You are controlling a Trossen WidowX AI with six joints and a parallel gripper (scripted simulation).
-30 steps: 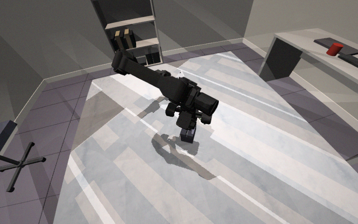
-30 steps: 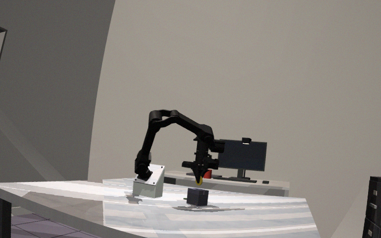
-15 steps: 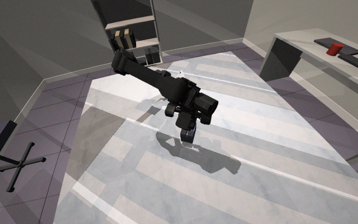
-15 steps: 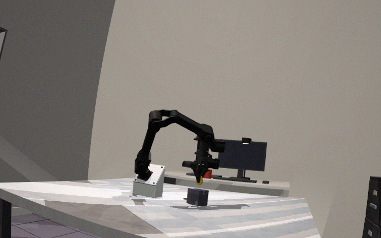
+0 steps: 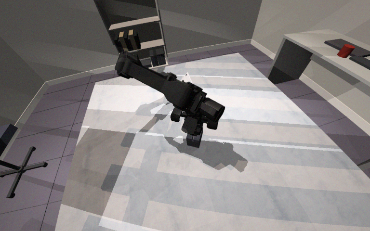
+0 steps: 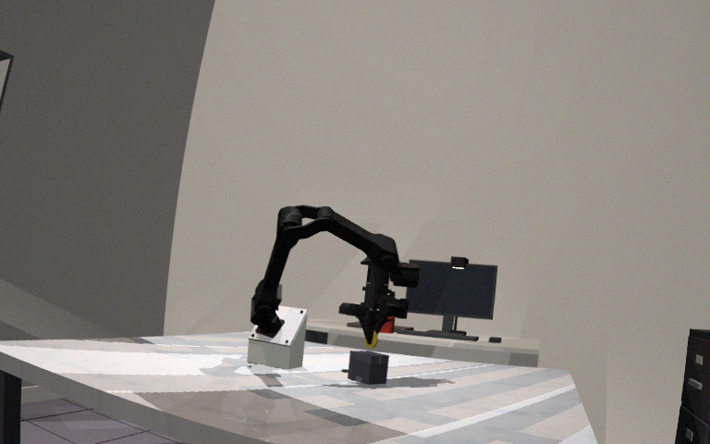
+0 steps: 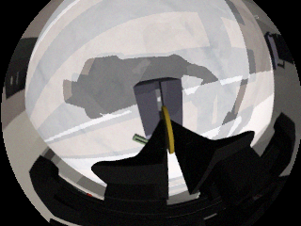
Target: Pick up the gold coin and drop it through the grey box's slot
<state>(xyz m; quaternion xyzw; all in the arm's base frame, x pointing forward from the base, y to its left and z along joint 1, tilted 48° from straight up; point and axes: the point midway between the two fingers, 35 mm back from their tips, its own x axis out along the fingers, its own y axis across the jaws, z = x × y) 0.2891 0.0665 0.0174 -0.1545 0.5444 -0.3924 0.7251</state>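
The gold coin is 10 mm above my gripper tip.
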